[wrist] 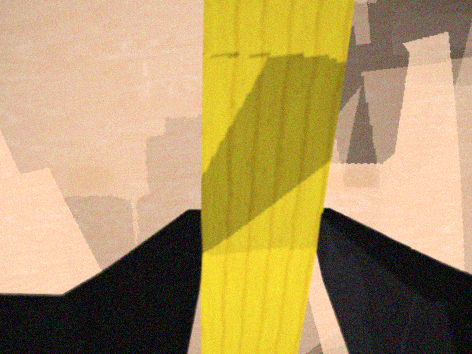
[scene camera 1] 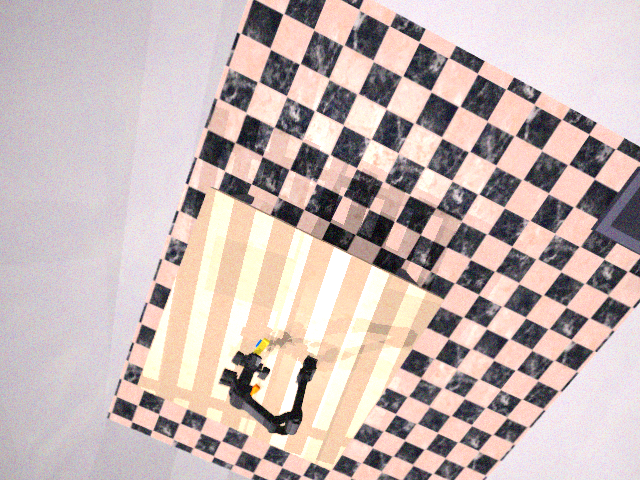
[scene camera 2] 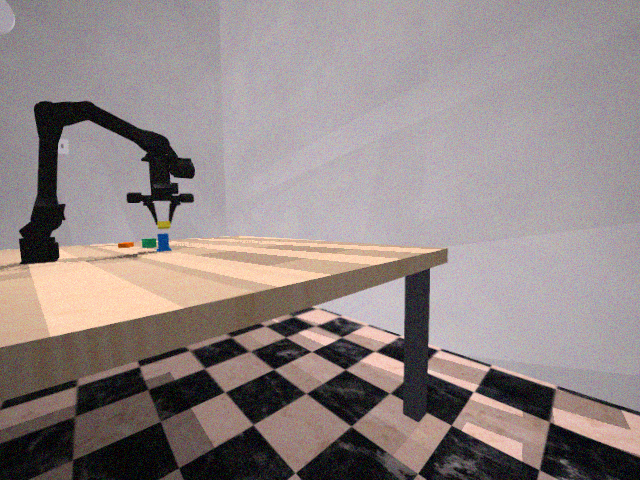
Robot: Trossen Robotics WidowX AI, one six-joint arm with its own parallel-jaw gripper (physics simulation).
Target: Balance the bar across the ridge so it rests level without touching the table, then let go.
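Where they show: gripper, fingertip midpoint: (wrist: 258,223); arm's base at its link origin: (scene camera 1: 310,362) (scene camera 2: 40,261).
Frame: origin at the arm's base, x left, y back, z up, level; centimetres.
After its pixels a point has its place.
Note:
The yellow bar (scene camera 1: 263,345) {y -27.8, x -4.8, z 9.3 cm} (scene camera 2: 163,224) {y -27.3, x -7.8, z 8.5 cm} (wrist: 270,125) {y -28.7, x -0.5, z 9.1 cm} is held between the two black fingertips of my gripper (scene camera 2: 163,220) {y -29.3, x 2.5, z 8.3 cm} (wrist: 258,223) {y -29.3, x 2.5, z 8.3 cm}. Scene camera 2 sees the bar nearly end-on, above the blue ridge (scene camera 1: 258,342) (scene camera 2: 163,242), with a small gap between them. The ridge stands upright on the table (scene camera 2: 248,258) {y -38.7, x -37.6, z 0.0 cm}. In scene camera 1 a bit of blue shows beside the bar's far end, and the arm hides the rest of the bar. In the wrist view the bar runs off the top and bottom edges, and the ridge does not show.
A green block (scene camera 2: 148,242) {y -27.0, x 18.2, z 2.0 cm} sits on the table just left of the ridge in scene camera 2. A flat orange block (scene camera 1: 254,389) {y -21.1, x 30.3, z 1.7 cm} (scene camera 2: 125,244) {y -20.7, x 28.1, z 1.2 cm} lies farther left, nearer the arm's base. In scene camera 1 the orange block lies close beside the arm.

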